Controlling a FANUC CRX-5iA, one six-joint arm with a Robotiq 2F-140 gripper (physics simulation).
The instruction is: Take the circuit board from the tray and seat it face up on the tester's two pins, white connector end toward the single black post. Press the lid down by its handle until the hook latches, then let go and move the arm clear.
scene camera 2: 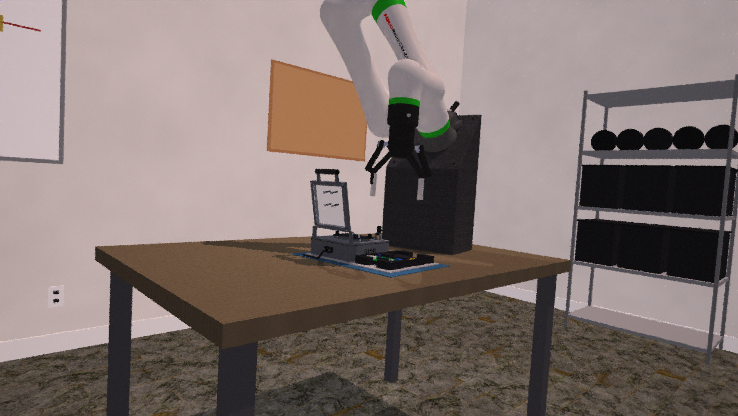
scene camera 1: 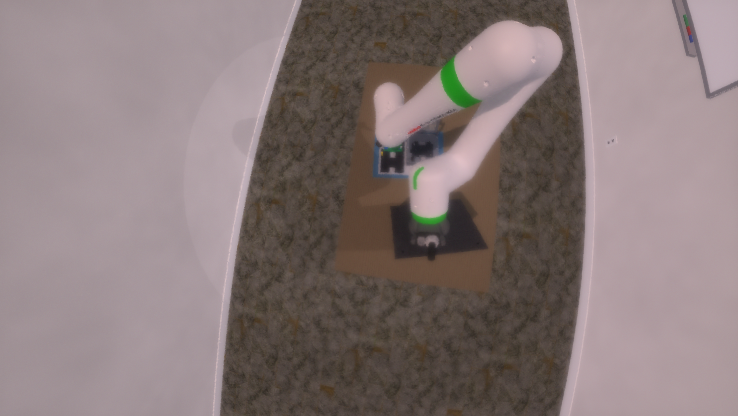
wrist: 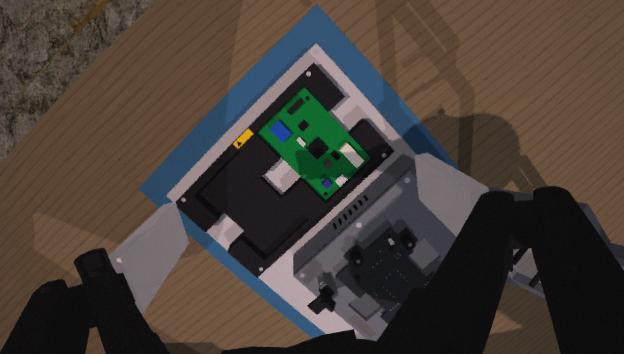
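Pixels of known places: gripper, fingertip midpoint: (scene camera 2: 396, 198) (wrist: 297, 201); arm's base, origin of the base link: (scene camera 2: 438, 139) (scene camera 1: 428, 226).
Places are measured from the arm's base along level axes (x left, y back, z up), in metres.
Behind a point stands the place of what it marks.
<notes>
The green circuit board (wrist: 302, 160) @(y -0.428, x 0.232, z -0.415 m) (scene camera 1: 395, 148) @(y -0.436, x 0.219, z -0.415 m) lies face up in the right-hand upper half of the black tray (wrist: 295, 215) @(y -0.384, x 0.183, z -0.416 m) (scene camera 2: 408, 262) @(y -0.412, x 0.299, z -0.414 m) in the wrist view. Its white connector (wrist: 352, 155) @(y -0.477, x 0.207, z -0.407 m) is at the lower right end. The grey tester (wrist: 320, 250) @(y -0.391, x 0.146, z -0.377 m) (scene camera 2: 330, 249) @(y -0.552, x 0.098, z -0.401 m) stands beside the tray. Its lid (scene camera 2: 330, 206) @(y -0.556, x 0.092, z -0.269 m) is up, with the black handle (scene camera 2: 326, 171) @(y -0.579, x 0.095, z -0.164 m) on top. A black hook part (wrist: 324, 299) @(y -0.373, x 0.119, z -0.333 m) (scene camera 2: 379, 230) @(y -0.373, x 0.114, z -0.344 m) stands at the tester's edge. My gripper (scene camera 2: 396, 195) @(y -0.426, x 0.245, z -0.231 m) (wrist: 297, 201) @(y -0.426, x 0.245, z -0.231 m) is wide open and empty, high above the tray and tester. My right finger hides part of the tester.
The tray and tester rest on a white and blue mat (wrist: 280, 75) @(y -0.461, x 0.324, z -0.432 m) on the wooden table (scene camera 2: 206, 279) @(y -0.962, x 0.207, z -0.434 m) (scene camera 1: 361, 232) @(y 0.083, x 0.305, z -0.435 m). A dark pedestal (scene camera 2: 426, 211) @(y -0.095, x 0.053, z -0.284 m) stands behind the tester in scene view 2. A shelf rack (scene camera 2: 656, 155) stands at the right. The arm covers part of the table in scene view 1.
</notes>
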